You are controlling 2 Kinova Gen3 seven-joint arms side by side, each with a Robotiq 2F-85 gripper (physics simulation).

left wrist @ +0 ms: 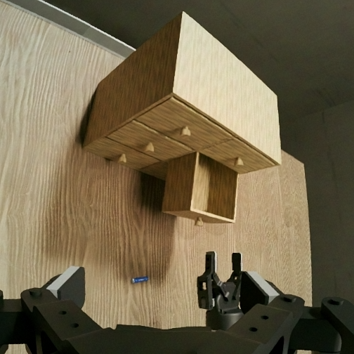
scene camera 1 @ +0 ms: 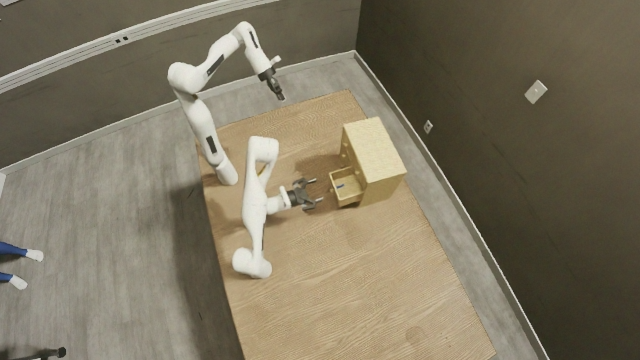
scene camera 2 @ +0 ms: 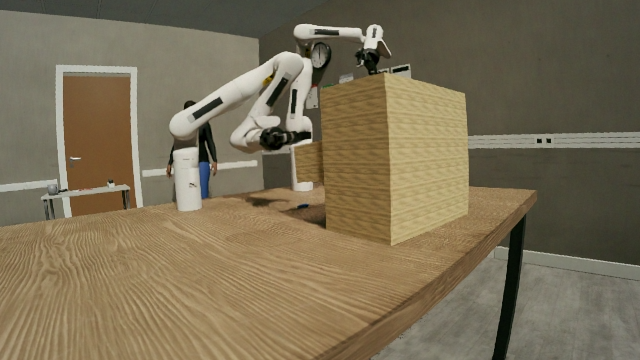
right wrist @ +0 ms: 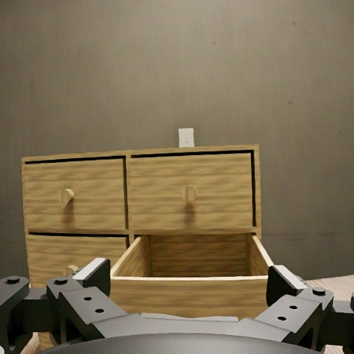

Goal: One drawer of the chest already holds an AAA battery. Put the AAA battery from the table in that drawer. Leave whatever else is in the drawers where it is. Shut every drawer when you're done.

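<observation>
The wooden chest [scene camera 1: 375, 150] [scene camera 2: 425, 160] [left wrist: 225, 90] stands on the table. One drawer [scene camera 1: 345, 198] [scene camera 2: 308, 162] [left wrist: 180, 185] [right wrist: 190, 297], below the top right one in the right wrist view, is pulled out. A blue AAA battery [scene camera 1: 340, 186] lies inside it. Another blue battery [scene camera 2: 303, 206] [left wrist: 140, 279] lies on the table before the chest; it does not show in scene camera 1. My right gripper [scene camera 1: 317, 190] [left wrist: 224, 251] [right wrist: 188, 280] is open and empty, a short gap in front of the open drawer. My left gripper [scene camera 1: 282, 99] [left wrist: 162, 287] is open and empty, high above the table's far edge.
The other visible drawers look shut, including the top right one [right wrist: 220, 192] above the open drawer. The right arm [scene camera 1: 254, 200] reaches over the table [scene camera 1: 350, 280] [scene camera 2: 150, 280] in front of the chest. A wall stands behind the chest.
</observation>
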